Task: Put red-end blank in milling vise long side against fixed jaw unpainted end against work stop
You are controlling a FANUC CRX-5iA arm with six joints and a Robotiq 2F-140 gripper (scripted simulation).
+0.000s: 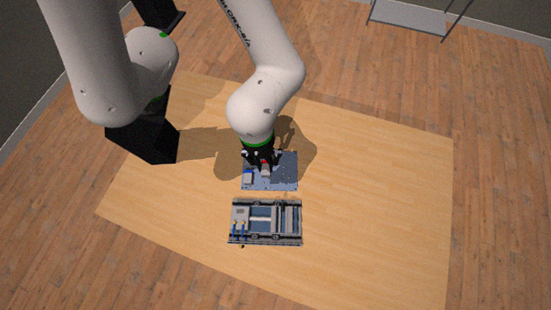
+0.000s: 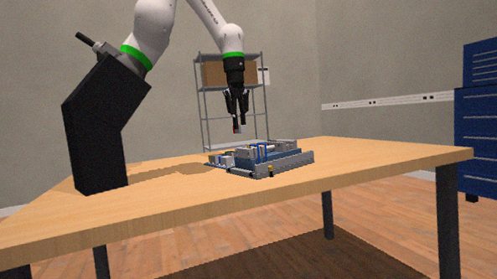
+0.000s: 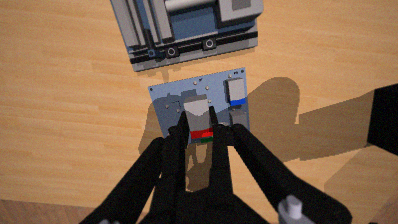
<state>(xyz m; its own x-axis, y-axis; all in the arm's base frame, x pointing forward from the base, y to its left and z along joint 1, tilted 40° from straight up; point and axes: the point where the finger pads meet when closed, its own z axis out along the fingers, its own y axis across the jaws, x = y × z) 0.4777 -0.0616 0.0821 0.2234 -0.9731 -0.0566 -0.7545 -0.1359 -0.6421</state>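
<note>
The red-ended blank lies 3 cm below my hand. From my hand the other things lie so: work stop rod: 11 cm to the right, 10 cm below, 10 cm ahead; blue-ended blank: 16 cm below, 9 cm behind, 2 cm to the right; green-ended blank: 16 cm below, 9 cm to the left, 3 cm behind.
</note>
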